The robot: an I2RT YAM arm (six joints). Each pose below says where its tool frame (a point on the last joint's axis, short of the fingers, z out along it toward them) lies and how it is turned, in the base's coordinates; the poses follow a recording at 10 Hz.
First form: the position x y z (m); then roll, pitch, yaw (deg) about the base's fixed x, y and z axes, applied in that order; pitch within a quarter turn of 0, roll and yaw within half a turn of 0.
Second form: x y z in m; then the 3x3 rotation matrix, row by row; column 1 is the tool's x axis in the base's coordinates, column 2 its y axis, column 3 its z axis. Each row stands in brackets. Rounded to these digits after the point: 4 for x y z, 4 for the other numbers.
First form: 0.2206 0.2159 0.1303 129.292 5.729 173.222
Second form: [0.2206 0.2159 0.1303], [[-0.9881 -0.0020 0.1541], [0.1174 0.6380 0.7611], [-0.0998 0.7701 -0.6301]]
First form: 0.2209 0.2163 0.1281 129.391 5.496 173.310
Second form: [0.2209 0.2163 0.1281], [[-0.9886 0.0004 0.1504], [0.1160 0.6389 0.7605], [-0.0958 0.7693 -0.6317]]
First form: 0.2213 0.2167 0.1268 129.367 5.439 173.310
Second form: [0.2213 0.2167 0.1268], [[-0.9887 0.0011 0.1498], [0.1160 0.6385 0.7608], [-0.0948 0.7696 -0.6314]]
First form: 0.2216 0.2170 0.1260 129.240 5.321 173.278
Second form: [0.2216 0.2170 0.1260], [[-0.9888 0.0027 0.1489], [0.1165 0.6366 0.7623], [-0.0927 0.7712 -0.6298]]
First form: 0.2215 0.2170 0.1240 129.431 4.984 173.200
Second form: [0.2215 0.2170 0.1240], [[-0.9892 0.0086 0.1462], [0.1180 0.6386 0.7604], [-0.0869 0.7695 -0.6327]]
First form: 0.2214 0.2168 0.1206 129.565 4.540 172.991
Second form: [0.2214 0.2168 0.1206], [[-0.9894 0.0172 0.1441], [0.1216 0.6396 0.7590], [-0.0792 0.7685 -0.6350]]
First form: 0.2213 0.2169 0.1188 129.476 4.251 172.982
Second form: [0.2213 0.2169 0.1188], [[-0.9898 0.0209 0.1411], [0.1218 0.6380 0.7603], [-0.0741 0.7698 -0.6340]]
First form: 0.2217 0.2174 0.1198 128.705 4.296 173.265
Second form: [0.2217 0.2174 0.1198], [[-0.9903 0.0153 0.1380], [0.1169 0.6279 0.7695], [-0.0749 0.7782 -0.6236]]
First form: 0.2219 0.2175 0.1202 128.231 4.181 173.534
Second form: [0.2219 0.2175 0.1202], [[-0.9910 0.0128 0.1333], [0.1123 0.6213 0.7754], [-0.0729 0.7834 -0.6172]]
